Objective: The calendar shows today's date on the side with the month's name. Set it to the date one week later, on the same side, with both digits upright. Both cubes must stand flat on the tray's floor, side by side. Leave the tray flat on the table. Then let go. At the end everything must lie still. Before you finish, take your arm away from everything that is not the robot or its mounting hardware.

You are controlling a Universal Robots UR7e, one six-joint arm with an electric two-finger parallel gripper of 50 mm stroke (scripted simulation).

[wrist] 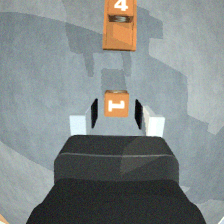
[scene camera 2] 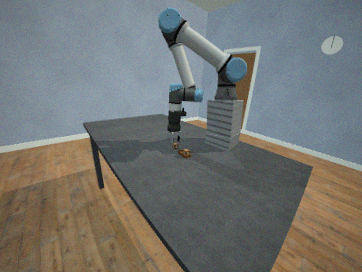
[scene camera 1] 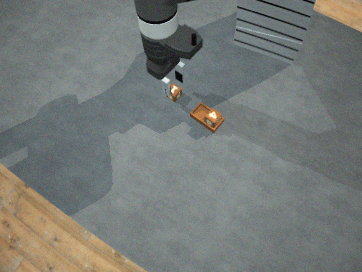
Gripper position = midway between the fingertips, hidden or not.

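Note:
The gripper [scene camera 1: 173, 86] [wrist: 116, 108] is visible in the robot's scene.

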